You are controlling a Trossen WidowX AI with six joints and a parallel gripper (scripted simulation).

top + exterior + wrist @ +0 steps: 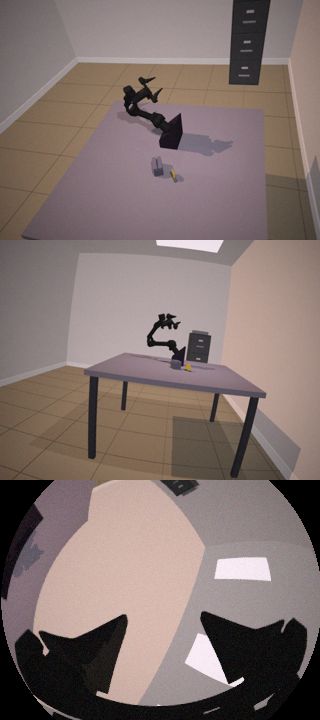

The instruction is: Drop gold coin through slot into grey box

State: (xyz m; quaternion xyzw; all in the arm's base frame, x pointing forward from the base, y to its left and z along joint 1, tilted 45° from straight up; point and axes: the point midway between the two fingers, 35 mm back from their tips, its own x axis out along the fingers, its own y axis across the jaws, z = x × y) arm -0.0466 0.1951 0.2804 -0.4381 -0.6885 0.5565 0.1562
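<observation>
Right now the gold coin is 360 mm ahead of my gripper tip, 160 mm to the left of it and 440 mm below it.
</observation>
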